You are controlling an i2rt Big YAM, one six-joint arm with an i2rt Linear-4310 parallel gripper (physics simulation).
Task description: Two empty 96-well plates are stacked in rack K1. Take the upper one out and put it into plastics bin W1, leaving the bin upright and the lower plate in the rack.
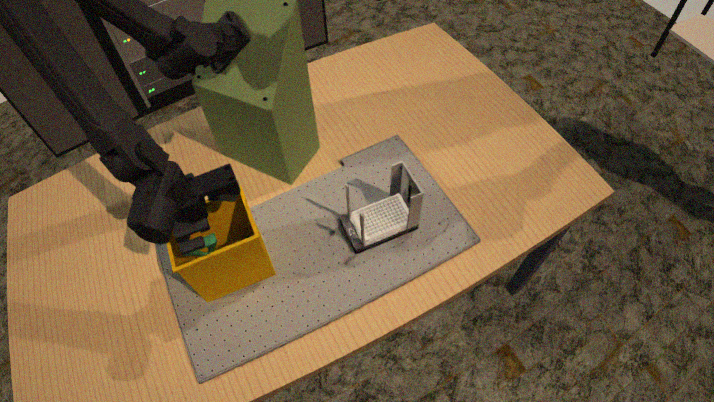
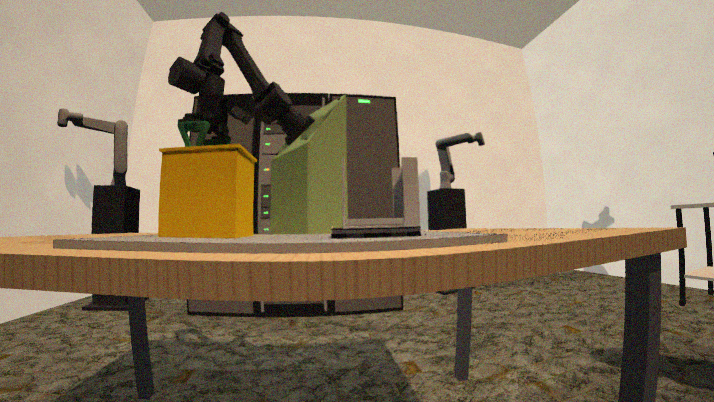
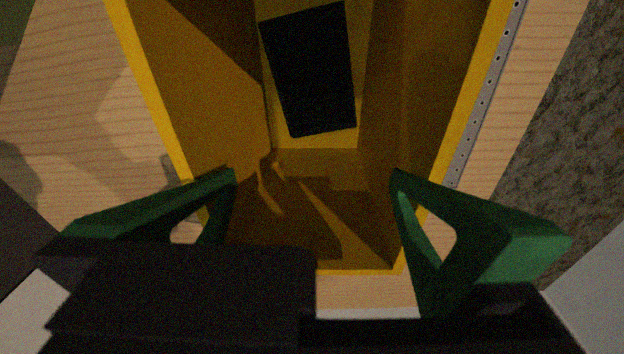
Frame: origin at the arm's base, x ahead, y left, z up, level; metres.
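Seen in the pictures: gripper, fingertip midpoint: [image 1: 203, 236] [image 3: 312, 177]; arm's base, link origin: [image 1: 225, 42] [image 2: 300, 131].
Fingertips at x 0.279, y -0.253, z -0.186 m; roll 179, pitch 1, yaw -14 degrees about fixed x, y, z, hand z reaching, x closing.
Offsets run from my fingertips to a thing's top centre. Level surfaces: height alone.
Plastics bin W1, a yellow open box {0.022 m up, 0.003 m ahead, 0.016 m left} [image 1: 232, 272] [image 2: 205, 195] [image 3: 200, 75], stands upright. A black plate {0.141 m down, 0.004 m ahead, 0.024 m left} [image 3: 317, 70] lies on its floor, slightly turned, apparently flat; its wells are too dark to make out. My gripper [image 3: 312, 177] is open, with its green fingers apart and nothing between them. It is above the plate, around the height of the bin's rim and near one end wall. Rack K1 {0.015 m down, 0.128 m ahead, 0.343 m left} [image 1: 415, 207] [image 2: 410, 192] stands upright with a white 96-well plate {0.124 m down, 0.131 m ahead, 0.353 m left} [image 1: 382, 217] low between its posts.
The perforated grey mat [image 1: 320, 280] [image 2: 280, 245] lies under the bin and rack. A tall green block [image 1: 295, 125] [image 2: 325, 200] stands behind them, carrying the arm's base. The wooden table {0.171 m down} [image 1: 500, 125] extends beyond the mat.
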